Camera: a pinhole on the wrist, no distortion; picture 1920 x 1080 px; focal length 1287.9 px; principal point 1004.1 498.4 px. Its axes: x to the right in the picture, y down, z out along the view. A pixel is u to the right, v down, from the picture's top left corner.
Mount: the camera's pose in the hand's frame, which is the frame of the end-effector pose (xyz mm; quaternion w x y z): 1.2 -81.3 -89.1 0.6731 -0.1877 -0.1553 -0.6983
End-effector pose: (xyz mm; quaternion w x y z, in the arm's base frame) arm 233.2 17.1 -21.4 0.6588 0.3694 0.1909 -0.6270
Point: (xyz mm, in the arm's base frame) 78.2 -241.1 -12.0
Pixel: outside the picture
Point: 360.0 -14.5 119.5
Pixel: 388.5 112.9
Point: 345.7 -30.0 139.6
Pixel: 522.2 111.4
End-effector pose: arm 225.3 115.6 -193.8 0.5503 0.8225 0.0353 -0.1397
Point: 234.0 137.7 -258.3
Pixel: 1399.9 765.1
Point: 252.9 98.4 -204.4
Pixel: 746.9 714.0
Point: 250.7 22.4 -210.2
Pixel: 917.7 654.7
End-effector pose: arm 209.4 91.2 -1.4 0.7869 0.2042 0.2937 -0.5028
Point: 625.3 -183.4 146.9
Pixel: 807.9 897.5
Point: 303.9 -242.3 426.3
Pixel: 1592.0 371.6
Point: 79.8 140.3 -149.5
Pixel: behind the camera
